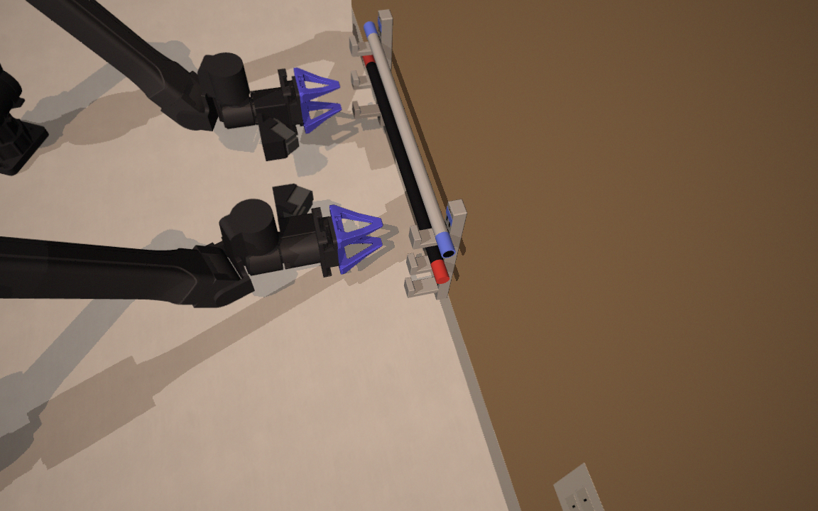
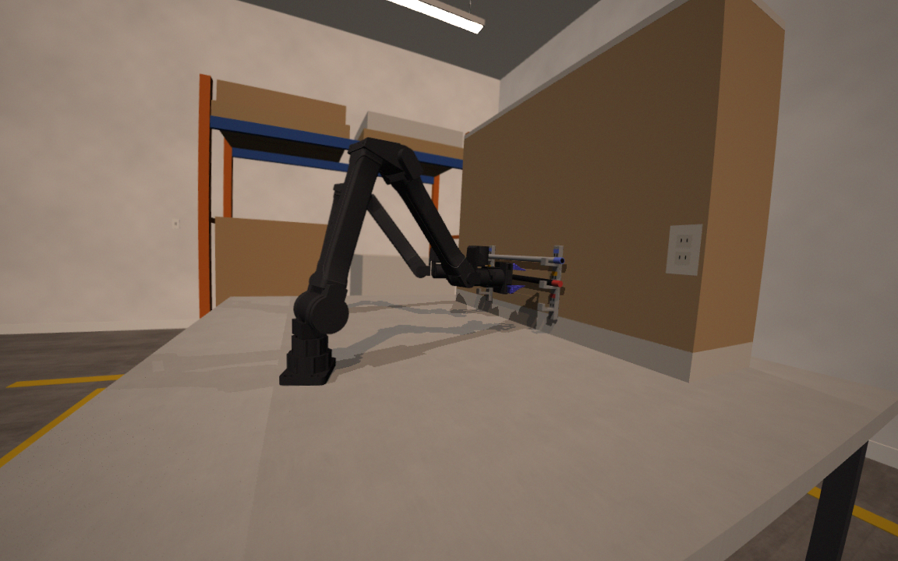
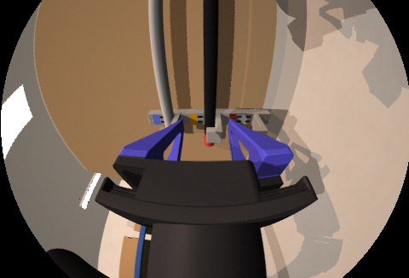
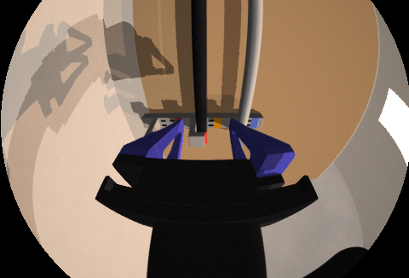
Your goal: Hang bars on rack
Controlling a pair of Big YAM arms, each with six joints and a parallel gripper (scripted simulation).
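Right now the metal bar is 160 mm to the left of my right hand, 70 mm ahead of it and 10 mm below it. Round my right hand: grey skirting strip 160 mm below, 120 mm to the left, 100 mm ahead; brown wall panel 260 mm above, 250 mm ahead, 130 mm to the left.
Now: left hand 14 cm to the left of the metal bar, 9 cm short of it and 1 cm above it. Also, from my left hand: grey skirting strip: 19 cm to the right, 15 cm below, 12 cm ahead; brown wall panel: 27 cm ahead, 26 cm above, 18 cm to the right.
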